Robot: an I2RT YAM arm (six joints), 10 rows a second.
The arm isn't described. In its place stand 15 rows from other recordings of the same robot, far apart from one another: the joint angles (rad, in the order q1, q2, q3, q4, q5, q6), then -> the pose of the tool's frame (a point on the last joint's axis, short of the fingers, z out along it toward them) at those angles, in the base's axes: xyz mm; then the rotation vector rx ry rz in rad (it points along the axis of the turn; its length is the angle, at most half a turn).
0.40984, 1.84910, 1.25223, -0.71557, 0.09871, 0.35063 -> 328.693 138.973 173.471 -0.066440 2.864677 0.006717
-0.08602, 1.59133, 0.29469, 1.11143, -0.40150, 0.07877 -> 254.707 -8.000 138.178 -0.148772 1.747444 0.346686
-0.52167, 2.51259, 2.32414, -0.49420, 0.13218, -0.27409 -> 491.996 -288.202 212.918 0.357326 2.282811 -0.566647
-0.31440, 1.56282, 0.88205, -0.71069, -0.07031, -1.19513 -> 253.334 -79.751 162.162 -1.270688 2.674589 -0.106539
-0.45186, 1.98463, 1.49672, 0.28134, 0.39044, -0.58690 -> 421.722 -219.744 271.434 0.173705 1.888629 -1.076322
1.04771, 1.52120, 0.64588, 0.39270, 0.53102, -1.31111 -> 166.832 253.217 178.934 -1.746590 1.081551 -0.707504
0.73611, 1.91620, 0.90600, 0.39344, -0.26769, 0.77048 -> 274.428 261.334 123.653 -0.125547 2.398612 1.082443
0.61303, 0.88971, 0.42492, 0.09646, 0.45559, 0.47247 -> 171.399 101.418 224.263 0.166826 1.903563 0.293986
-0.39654, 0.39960, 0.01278, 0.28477, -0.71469, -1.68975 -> 125.874 -27.411 169.075 -1.440326 0.983398 -0.978430
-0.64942, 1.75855, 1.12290, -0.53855, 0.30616, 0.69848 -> 267.280 -216.415 176.121 1.757541 2.065817 -0.404784
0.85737, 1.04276, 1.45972, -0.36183, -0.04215, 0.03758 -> 127.197 149.256 501.661 -0.654459 1.418901 0.743954
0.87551, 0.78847, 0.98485, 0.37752, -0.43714, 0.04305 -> 85.613 126.148 465.086 -0.801317 0.772526 1.044529
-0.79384, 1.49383, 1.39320, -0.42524, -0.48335, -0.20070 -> 250.703 -231.374 358.835 0.315058 2.008791 -0.116866
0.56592, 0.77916, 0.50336, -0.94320, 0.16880, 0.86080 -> 106.047 60.279 187.612 0.446995 2.726903 0.144596
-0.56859, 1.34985, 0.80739, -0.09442, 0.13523, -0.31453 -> 242.460 -160.623 231.006 0.365204 2.246493 -0.629329
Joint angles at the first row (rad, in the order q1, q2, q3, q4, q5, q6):
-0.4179, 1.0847, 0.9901, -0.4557, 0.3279, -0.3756
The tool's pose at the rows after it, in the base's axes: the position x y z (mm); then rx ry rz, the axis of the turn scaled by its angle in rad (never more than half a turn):
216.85 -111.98 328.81 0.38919 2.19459 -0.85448
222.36 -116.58 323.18 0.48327 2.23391 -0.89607
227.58 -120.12 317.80 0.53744 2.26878 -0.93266
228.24 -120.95 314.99 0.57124 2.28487 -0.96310
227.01 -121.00 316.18 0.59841 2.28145 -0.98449
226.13 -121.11 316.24 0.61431 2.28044 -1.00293
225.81 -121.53 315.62 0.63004 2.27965 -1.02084
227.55 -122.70 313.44 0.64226 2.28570 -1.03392
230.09 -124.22 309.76 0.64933 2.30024 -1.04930
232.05 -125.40 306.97 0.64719 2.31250 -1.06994
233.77 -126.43 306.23 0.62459 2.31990 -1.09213
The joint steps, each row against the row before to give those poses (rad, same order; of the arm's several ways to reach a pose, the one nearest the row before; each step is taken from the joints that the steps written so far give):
0.0008, 0.0374, 0.0374, -0.0385, 0.0923, 0.0824
0.0011, 0.0462, 0.0237, -0.0435, 0.0706, 0.0576
0.0015, 0.0400, 0.0183, -0.0324, 0.0492, 0.0332
0.0023, 0.0134, 0.0049, -0.0221, 0.0358, 0.0202
0.0008, 0.0000, 0.0061, -0.0149, 0.0248, 0.0153
0.0003, 0.0000, 0.0012, -0.0076, 0.0187, 0.0072
0.0001, 0.0023, 0.0000, -0.0046, 0.0180, 0.0073
0.0000, 0.0118, 0.0019, -0.0027, 0.0133, 0.0073
0.0000, 0.0168, 0.0011, -0.0034, 0.0134, 0.0038
0.0004, 0.0126, 0.0000, 0.0003, 0.0145, -0.0057
-0.0001, 0.0068, 0.0000, 0.0111, 0.0091, -0.0256

